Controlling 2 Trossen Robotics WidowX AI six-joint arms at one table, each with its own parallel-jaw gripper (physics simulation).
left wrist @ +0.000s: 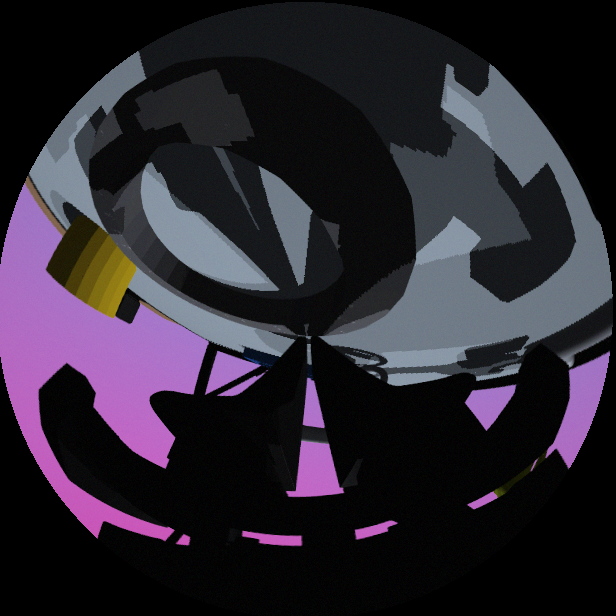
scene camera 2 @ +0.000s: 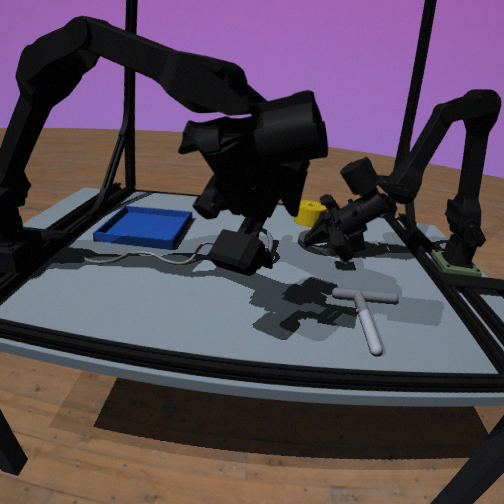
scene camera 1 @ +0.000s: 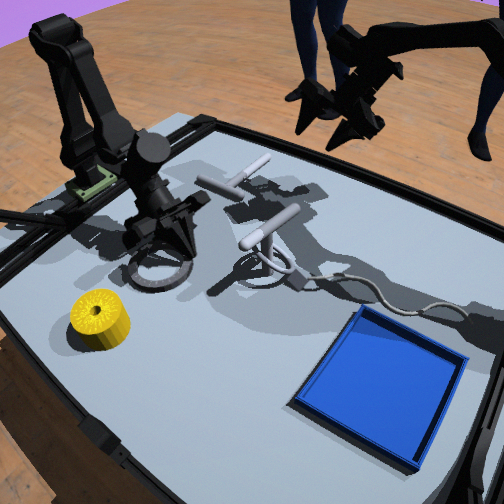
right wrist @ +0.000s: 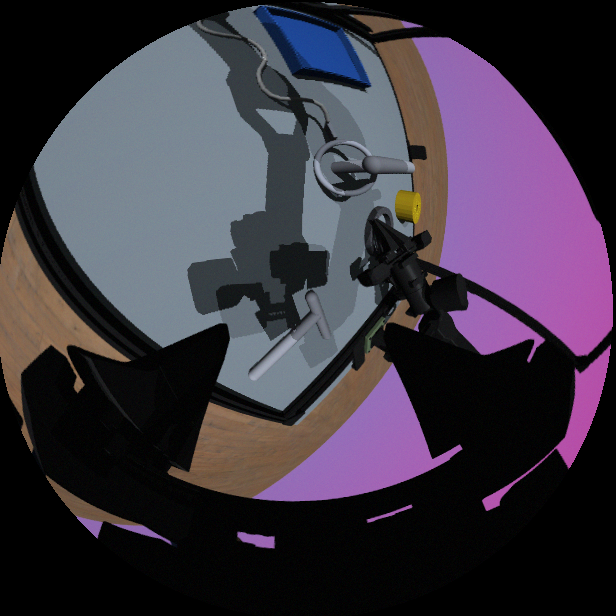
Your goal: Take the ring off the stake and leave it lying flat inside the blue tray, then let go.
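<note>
A grey T-shaped stake (scene camera 1: 270, 227) (right wrist: 385, 165) stands mid-table with a pale ring (scene camera 1: 274, 268) (right wrist: 319, 172) around its base. The blue tray (scene camera 1: 385, 385) (scene camera 2: 145, 227) (right wrist: 313, 43) lies empty towards the front right in scene camera 1. My left gripper (scene camera 1: 187, 250) (scene camera 2: 307, 239) (left wrist: 304, 336) is shut, tips down at the edge of a separate dark grey ring (scene camera 1: 155, 285) (left wrist: 373, 229) that lies flat on the table, left of the stake. I see nothing between its fingers. My right gripper (scene camera 1: 316, 139) (right wrist: 304, 344) is open and empty, high above the table's far edge.
A yellow cylinder (scene camera 1: 100, 317) (scene camera 2: 310, 212) (left wrist: 91, 264) (right wrist: 407, 205) stands near the left edge. A loose grey T-piece (scene camera 1: 232, 180) (scene camera 2: 365, 310) (right wrist: 293, 336) lies behind the stake. A grey cord (scene camera 1: 385, 300) runs from the stake past the tray. A person's legs (scene camera 1: 310, 40) stand beyond the table.
</note>
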